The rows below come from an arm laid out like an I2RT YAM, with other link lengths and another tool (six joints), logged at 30 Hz.
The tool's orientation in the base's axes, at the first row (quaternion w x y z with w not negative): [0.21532, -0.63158, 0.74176, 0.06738]
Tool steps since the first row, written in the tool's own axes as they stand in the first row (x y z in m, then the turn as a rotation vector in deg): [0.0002, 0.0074, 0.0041, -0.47, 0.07, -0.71]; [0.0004, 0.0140, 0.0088, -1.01, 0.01, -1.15]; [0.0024, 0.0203, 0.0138, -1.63, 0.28, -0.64]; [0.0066, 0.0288, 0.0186, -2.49, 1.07, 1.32]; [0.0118, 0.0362, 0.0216, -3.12, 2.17, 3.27]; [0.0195, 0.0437, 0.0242, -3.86, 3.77, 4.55]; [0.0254, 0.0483, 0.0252, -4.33, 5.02, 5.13]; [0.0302, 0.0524, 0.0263, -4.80, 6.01, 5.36]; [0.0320, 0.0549, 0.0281, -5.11, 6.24, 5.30]
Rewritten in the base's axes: [-0.0062, 0.0028, -0.0050, -0.18, 0.18, 0.82]; [-0.0115, 0.0056, -0.0105, -0.17, 0.49, 1.44]; [-0.0166, 0.0069, -0.0169, -0.24, 1.30, 1.19]; [-0.0242, 0.0065, -0.0243, -0.45, 2.96, -0.36]; [-0.0312, 0.0043, -0.0304, -0.99, 4.47, -2.05]; [-0.0387, -0.0003, -0.0371, -2.15, 5.93, -3.17]; [-0.0435, -0.0044, -0.0412, -3.17, 6.81, -3.72]; [-0.0478, -0.0075, -0.0449, -4.02, 7.51, -3.91]; [-0.0500, -0.0080, -0.0476, -4.23, 7.82, -3.77]
